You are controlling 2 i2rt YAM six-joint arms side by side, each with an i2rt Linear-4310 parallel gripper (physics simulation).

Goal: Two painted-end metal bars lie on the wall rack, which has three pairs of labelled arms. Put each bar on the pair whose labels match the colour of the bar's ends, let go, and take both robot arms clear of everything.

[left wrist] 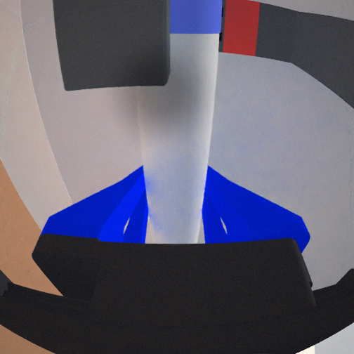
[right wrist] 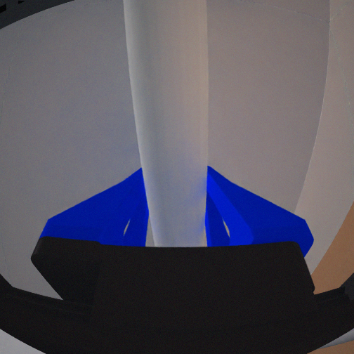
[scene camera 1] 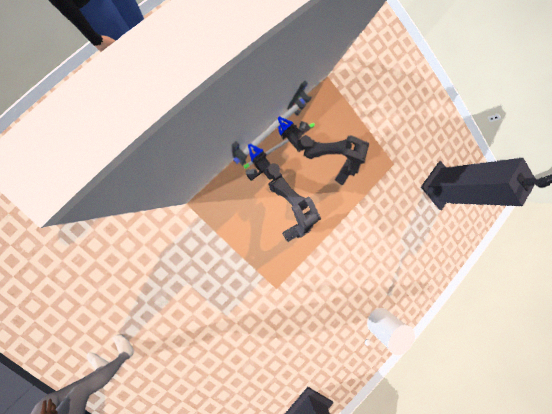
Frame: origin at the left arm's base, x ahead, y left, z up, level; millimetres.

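Seen in the pictures: left gripper, fingertip midpoint: [scene camera 1: 248,145]; right gripper, fingertip midpoint: [scene camera 1: 277,118]; left arm's base at its link origin: [scene camera 1: 297,229]; right arm's base at its link origin: [scene camera 1: 345,170].
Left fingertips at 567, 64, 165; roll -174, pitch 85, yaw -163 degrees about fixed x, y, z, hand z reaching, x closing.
Observation:
Offsets run from my left fingertips to a thing's middle, as dx, dy, dz.
The blue-ended bar @[+23, -137, +1] [scene camera 1: 268,131] [left wrist: 177,125] [right wrist: 172,110] is thick and grey and runs along the wall between the two ends of the wall rack @[-38, +74, +71] [scene camera 1: 238,150] [left wrist: 112,45]. In the left wrist view its blue end is beside a red label [left wrist: 241,27] on the rack. My left gripper [scene camera 1: 254,147] [left wrist: 174,173] is shut on this bar near its left end. My right gripper [scene camera 1: 283,121] [right wrist: 176,174] is shut on the same bar farther right. The thinner green-ended bar @[-47, -202, -155] [scene camera 1: 276,146] lies roughly parallel, farther from the wall, partly hidden by the grippers.
The grey wall [scene camera 1: 165,130] stands behind the rack. Both arms stand over the orange-brown floor panel [scene camera 1: 270,272]. A dark box-shaped stand [scene camera 1: 480,182] is at the right, a white cylinder [scene camera 1: 382,325] at the lower right. Parts of people show at the upper left and lower left.

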